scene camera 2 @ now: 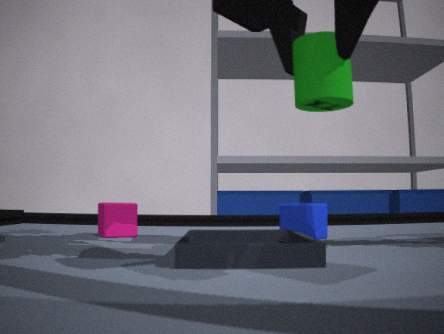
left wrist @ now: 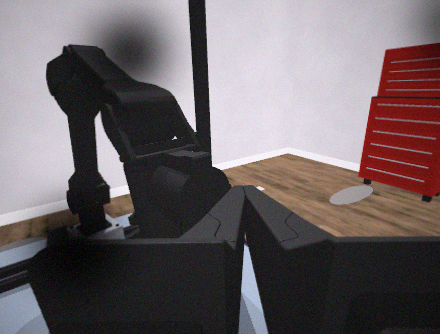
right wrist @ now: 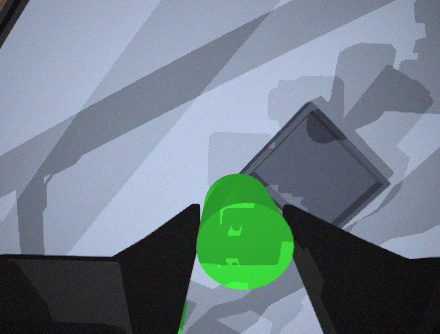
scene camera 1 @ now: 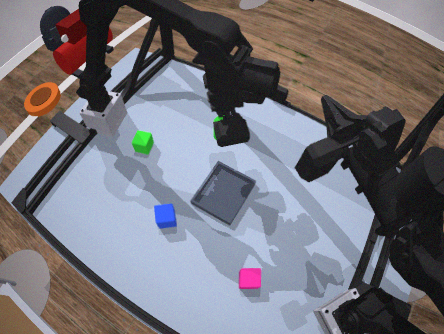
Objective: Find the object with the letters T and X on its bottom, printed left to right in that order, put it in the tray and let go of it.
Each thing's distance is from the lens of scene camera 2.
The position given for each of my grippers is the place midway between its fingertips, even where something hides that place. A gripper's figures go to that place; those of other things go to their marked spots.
my right gripper [scene camera 2: 316, 66]: 0.28 m
green block [scene camera 2: 322, 80]: 0.27 m
